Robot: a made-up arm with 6 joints.
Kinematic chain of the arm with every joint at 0, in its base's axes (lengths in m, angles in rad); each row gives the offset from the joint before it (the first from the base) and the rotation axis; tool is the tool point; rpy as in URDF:
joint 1: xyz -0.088 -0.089 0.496 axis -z
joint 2: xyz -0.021 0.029 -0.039 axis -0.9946 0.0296 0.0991
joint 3: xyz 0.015 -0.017 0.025 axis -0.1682 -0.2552 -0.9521
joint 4: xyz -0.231 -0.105 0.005 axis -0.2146 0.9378 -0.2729
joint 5: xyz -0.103 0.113 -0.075 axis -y
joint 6: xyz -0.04 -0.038 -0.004 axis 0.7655 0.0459 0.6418
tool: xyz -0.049 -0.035 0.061 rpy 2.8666 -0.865 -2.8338
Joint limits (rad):
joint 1: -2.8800..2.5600
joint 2: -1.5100..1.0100
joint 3: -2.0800..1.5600
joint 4: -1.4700..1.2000
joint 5: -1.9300..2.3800
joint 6: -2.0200..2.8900
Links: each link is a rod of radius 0.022 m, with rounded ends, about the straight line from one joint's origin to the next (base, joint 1, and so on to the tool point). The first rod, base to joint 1, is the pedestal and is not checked.
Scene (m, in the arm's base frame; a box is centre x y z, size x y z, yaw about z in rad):
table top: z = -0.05
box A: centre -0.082 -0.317 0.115 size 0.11 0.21 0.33 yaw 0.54
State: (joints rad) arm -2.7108 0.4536 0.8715 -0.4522 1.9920 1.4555
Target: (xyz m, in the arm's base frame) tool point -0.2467 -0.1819 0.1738
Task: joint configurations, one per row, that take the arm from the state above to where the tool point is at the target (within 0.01 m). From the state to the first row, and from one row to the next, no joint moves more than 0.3 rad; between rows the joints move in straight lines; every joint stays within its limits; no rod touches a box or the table.
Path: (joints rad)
1: -2.7292 0.2193 0.6341 -0.3268 1.8938 1.5652
2: -2.7477 -0.0151 0.3967 -0.2013 1.7956 1.6749
3: -2.7661 -0.2494 0.1593 -0.0759 1.6974 1.7846
4: -2.5735 -0.2824 0.4394 -0.2405 1.5856 1.7644
5: -2.3808 -0.3153 0.7196 -0.4052 1.4739 1.7442
6: -2.1882 -0.3483 0.9997 -0.5698 1.3621 1.7240
7: -1.9956 -0.3812 1.2799 -0.7345 1.2503 1.7038
8: -1.8029 -0.4142 1.5600 -0.8991 1.1386 1.6837
9: -1.6603 -0.1748 1.5600 -0.6847 1.3591 1.4268
10: -1.5177 0.0646 1.5600 -0.4702 1.5796 1.1699
11: -1.3751 0.3041 1.5600 -0.2557 1.8001 0.9130

